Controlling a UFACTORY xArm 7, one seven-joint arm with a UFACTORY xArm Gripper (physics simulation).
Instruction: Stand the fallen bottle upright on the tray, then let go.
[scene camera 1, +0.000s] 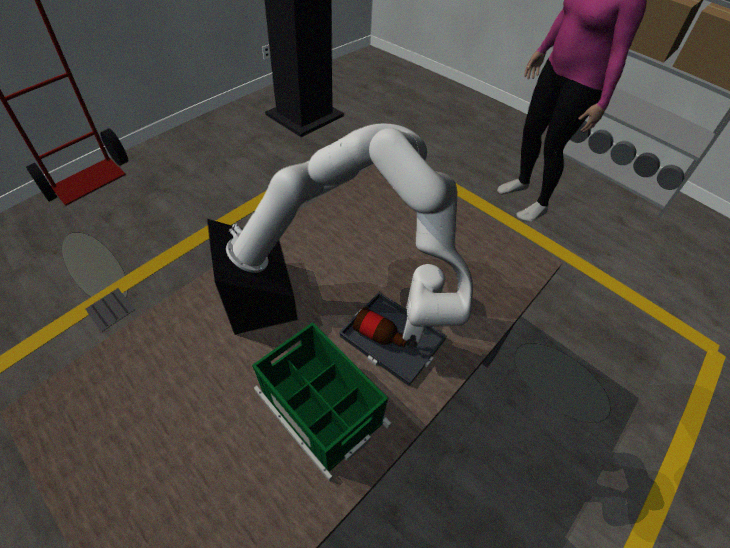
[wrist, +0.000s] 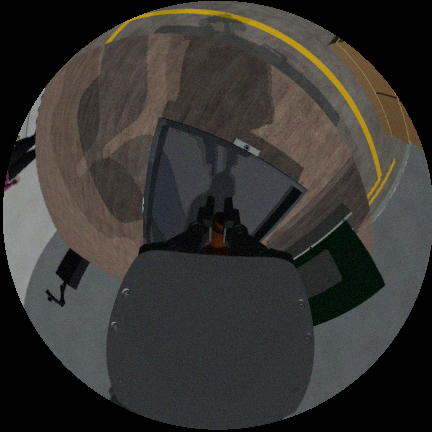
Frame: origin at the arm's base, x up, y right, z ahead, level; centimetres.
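Seen in the pictures: gripper, fingertip midpoint: (scene camera 1: 411, 342) (wrist: 218, 207); arm's base at its link origin: (scene camera 1: 246, 255).
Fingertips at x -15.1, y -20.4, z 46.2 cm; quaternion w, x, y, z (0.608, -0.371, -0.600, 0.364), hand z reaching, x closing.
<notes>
Pixels of each thing's top centre, then the offset from my fingertips to it. "spot": a spot on its surface instead.
- brown bottle at its top centre: (wrist: 206, 274) (scene camera 1: 383, 323) dz -8.6, dx +3.6, dy +3.1 cm
- dark grey tray at a spot on its surface: (wrist: 260, 185) spot: dz +3.7, dx -3.8, dy +4.2 cm
- green crate at its top centre: (scene camera 1: 318, 381) (wrist: 326, 318) dz -4.6, dx +13.2, dy +30.6 cm
The brown bottle (scene camera 1: 370, 325) (wrist: 218, 239) with a red label lies on its side on the dark grey tray (scene camera 1: 396, 364) (wrist: 260, 185). In the scene view its base is at the tray's left and its neck points right. My gripper (scene camera 1: 410, 341) (wrist: 218, 207) is low over the tray, shut on the bottle's neck, with a black finger on each side of it in the wrist view. The bottle's body is mostly hidden there by the gripper housing.
A green crate (scene camera 1: 350, 377) (wrist: 367, 280) with empty compartments stands beside the tray, at its lower left in the scene view. The black robot pedestal (scene camera 1: 259, 303) stands at the left. A person in pink (scene camera 1: 595, 47) stands beyond the yellow floor line.
</notes>
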